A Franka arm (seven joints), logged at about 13 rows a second.
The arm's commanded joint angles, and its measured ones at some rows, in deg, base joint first. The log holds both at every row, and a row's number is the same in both.
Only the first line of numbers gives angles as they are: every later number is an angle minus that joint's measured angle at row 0.
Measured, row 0: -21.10 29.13 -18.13 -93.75 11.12 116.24 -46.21
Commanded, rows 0 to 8: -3.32 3.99 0.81 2.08 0.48 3.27 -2.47; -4.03 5.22 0.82 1.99 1.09 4.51 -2.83; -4.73 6.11 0.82 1.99 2.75 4.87 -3.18; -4.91 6.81 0.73 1.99 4.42 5.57 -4.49; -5.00 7.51 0.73 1.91 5.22 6.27 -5.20; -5.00 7.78 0.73 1.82 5.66 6.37 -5.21; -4.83 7.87 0.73 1.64 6.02 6.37 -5.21; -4.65 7.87 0.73 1.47 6.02 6.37 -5.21; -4.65 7.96 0.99 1.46 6.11 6.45 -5.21
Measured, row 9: -4.36 7.49 0.56 0.18 4.54 6.62 -4.27
